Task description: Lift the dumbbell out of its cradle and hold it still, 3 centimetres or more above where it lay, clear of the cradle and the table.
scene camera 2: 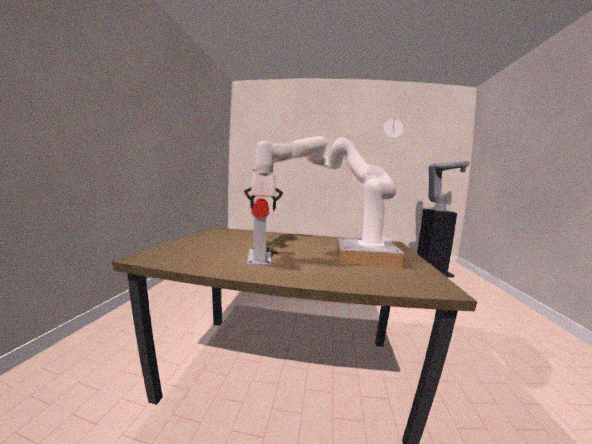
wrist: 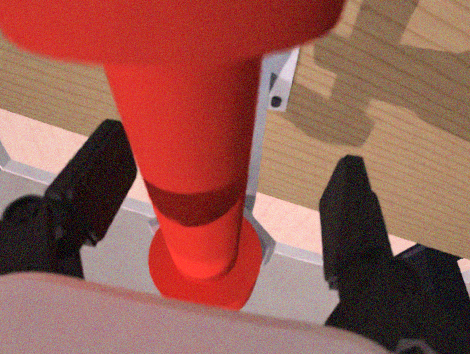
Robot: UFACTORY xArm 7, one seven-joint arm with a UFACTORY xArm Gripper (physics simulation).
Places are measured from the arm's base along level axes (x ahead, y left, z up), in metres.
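Pixels of known places: gripper, between the fingertips: [wrist: 228, 162]; arm's base, origin of its link: [scene camera 2: 371, 244].
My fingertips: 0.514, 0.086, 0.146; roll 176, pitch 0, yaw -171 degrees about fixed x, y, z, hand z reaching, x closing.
For each thing: its top centre in the pictures, then the offset to it from my fingertips, as dx, dy, dz. Level surfaces: height alone.
- red dumbbell, centre of its top: [wrist: 172, 264] [scene camera 2: 261, 199] +0.010, +0.001, +0.046
- tall grey-white cradle, centre of its top: [wrist: 203, 164] [scene camera 2: 260, 209] +0.010, +0.001, +0.004
- brown table, height of its surface: dz -0.211
The red dumbbell [scene camera 2: 260, 208] [wrist: 190, 130] lies level on top of the tall grey-white cradle [scene camera 2: 259, 237] [wrist: 281, 90]. In the scene view its round end faces the camera; in the wrist view its bar runs between the large end at the top and the other end low in the middle. My gripper [scene camera 2: 263, 206] [wrist: 228, 162] is open and empty, pointing down, with its fingertips low at about the dumbbell's height. In the wrist view the left finger shows close beside the bar and the right finger farther from it. Contact cannot be told.
The cradle stands on the brown table [scene camera 2: 310, 280]. My arm's base [scene camera 2: 372, 246] is on a wooden block [scene camera 2: 370, 258] at the right. A black pedestal [scene camera 2: 436, 240] with a grey arm [scene camera 2: 436, 185] stands behind the table's right side.
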